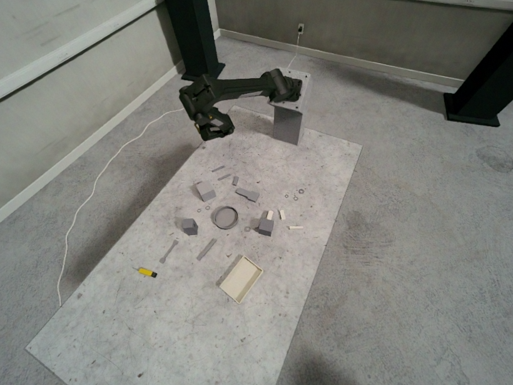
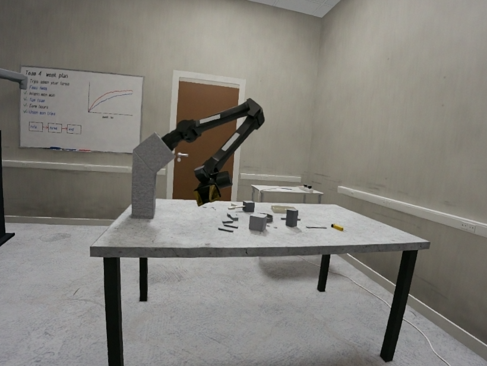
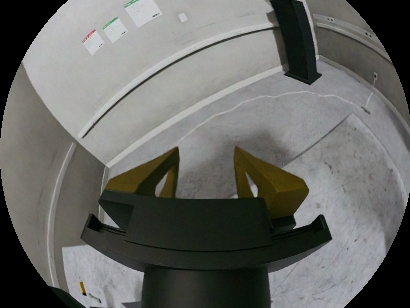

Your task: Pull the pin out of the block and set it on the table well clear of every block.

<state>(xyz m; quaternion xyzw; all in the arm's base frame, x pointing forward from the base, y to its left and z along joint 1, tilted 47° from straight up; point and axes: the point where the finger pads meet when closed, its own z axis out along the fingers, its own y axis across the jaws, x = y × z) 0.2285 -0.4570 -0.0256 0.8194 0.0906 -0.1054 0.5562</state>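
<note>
Now: the grey block 420 mm ahead of my hand, 500 mm to the left of it and 140 mm below it. Round my hand: round grey dish: 430 mm ahead, 300 mm to the left, 160 mm below; cream tray: 680 mm ahead, 460 mm to the left, 160 mm below.
</note>
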